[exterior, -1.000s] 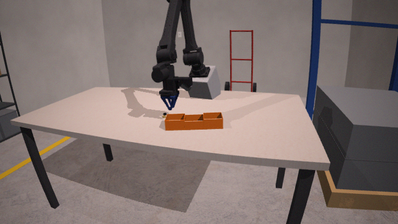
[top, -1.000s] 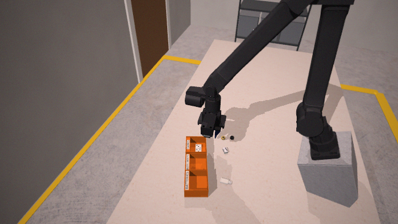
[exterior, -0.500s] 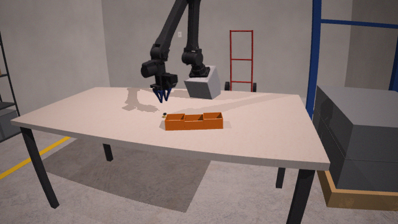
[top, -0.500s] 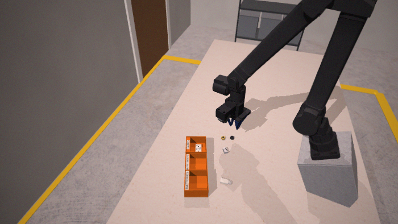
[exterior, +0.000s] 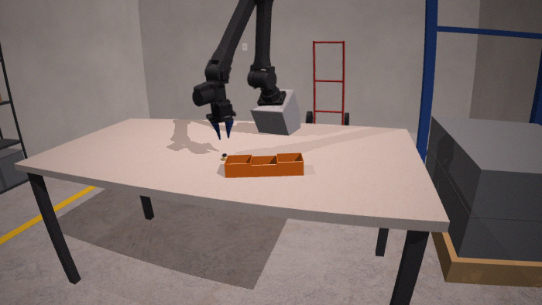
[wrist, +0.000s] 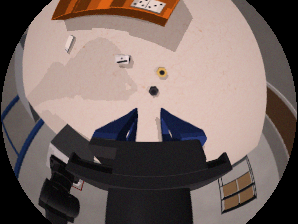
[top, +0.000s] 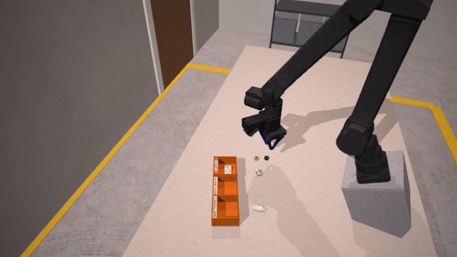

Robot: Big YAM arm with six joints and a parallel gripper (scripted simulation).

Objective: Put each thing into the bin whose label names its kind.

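My gripper is now 7 cm above the black nut. Round my hand: grey thing 2 cm ahead, 8 cm to the left, 7 cm below; then white domino 12 cm ahead, 11 cm to the left, 6 cm below; then brass nut 4 cm ahead, 1 cm to the left, 7 cm below.
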